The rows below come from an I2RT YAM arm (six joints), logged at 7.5 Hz.
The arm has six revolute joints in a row. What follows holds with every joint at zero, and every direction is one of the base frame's.
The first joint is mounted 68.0 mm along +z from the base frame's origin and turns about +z.
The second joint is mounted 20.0 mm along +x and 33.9 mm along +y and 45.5 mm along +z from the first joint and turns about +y.
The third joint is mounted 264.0 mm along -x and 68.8 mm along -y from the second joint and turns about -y.
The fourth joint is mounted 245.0 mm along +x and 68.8 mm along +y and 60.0 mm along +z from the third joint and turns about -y.
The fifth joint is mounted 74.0 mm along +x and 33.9 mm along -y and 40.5 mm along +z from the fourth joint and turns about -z.
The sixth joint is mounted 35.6 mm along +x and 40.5 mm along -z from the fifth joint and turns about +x.
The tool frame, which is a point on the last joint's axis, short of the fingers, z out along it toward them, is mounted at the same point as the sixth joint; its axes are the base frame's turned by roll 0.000, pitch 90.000 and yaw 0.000 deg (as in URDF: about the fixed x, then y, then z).
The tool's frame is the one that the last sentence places.
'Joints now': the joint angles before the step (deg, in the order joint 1, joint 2, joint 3, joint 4, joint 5, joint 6). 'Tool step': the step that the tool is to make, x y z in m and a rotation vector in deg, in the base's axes. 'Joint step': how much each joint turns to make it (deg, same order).
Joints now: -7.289, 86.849, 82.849, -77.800, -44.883, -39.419
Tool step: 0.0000, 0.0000, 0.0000, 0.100, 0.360, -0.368
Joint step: 0.000, 0.000, 0.000, 0.001, 0.000, 0.525
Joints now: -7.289, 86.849, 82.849, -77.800, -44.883, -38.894
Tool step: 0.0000, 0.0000, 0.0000, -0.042, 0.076, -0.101
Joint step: 0.006, -0.010, -0.004, 0.023, 0.066, 0.139
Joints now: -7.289, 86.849, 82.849, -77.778, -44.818, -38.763
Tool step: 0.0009, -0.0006, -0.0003, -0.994, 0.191, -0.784
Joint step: 0.003, -0.008, 0.001, 0.541, 1.115, 0.879
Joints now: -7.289, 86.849, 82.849, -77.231, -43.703, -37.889
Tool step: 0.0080, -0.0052, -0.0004, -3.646, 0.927, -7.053
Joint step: -0.376, 0.001, 0.003, 4.672, 4.961, 7.754
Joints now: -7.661, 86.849, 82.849, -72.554, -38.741, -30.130
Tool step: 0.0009, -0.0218, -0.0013, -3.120, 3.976, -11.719
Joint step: -3.806, 0.002, 0.003, 1.505, 5.572, 8.347
